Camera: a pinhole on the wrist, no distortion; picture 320 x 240 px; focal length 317.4 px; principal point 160.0 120.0 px. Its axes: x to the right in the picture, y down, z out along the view. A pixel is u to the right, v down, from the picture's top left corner.
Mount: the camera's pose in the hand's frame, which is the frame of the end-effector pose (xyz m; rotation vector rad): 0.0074 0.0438 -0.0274 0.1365 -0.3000 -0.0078
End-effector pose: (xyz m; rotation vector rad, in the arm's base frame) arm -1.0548 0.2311 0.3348 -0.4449 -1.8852 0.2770
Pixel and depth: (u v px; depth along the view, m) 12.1 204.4 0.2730
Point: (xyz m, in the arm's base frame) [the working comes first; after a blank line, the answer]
In the camera's frame: -0.1272 0.0726 0.2730

-1.1714 0.2259 0.0649
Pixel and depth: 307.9 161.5 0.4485
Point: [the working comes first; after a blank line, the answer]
In the camera's frame: 0.2090 0.0586 0.4485

-1.5081 0.3067 0.2204
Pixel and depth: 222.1 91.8 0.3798
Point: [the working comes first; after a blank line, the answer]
In the camera's frame: 0.0743 -0.0337 0.3798

-1.3790 0.1867 0.2016
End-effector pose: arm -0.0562 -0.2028 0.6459 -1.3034 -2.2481 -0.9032
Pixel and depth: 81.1 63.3 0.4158
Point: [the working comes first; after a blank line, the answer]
In the camera's frame: -0.1034 -0.0743 0.4158

-0.0265 -0.1378 0.2547
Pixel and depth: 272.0 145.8 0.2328
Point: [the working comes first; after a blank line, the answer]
In the camera's frame: 0.0821 0.0189 0.2328

-0.0416 -0.0287 0.5086
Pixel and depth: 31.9 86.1 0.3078
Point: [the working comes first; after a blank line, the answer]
In the camera's frame: -0.1242 -0.0329 0.3078

0.0178 -0.1821 0.3541
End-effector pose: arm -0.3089 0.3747 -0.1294 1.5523 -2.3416 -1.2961
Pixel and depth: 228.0 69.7 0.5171
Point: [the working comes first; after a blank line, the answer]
In the camera's frame: 0.1108 -0.0819 0.5171

-0.4297 0.6834 -0.4998
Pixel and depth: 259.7 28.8 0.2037
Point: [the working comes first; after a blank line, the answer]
In the camera's frame: 0.0640 -0.0585 0.2037

-0.3620 0.4688 -0.2754
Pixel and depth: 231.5 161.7 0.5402
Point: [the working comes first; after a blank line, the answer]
In the camera's frame: 0.1217 0.0710 0.5402

-0.5608 0.7316 -0.4326
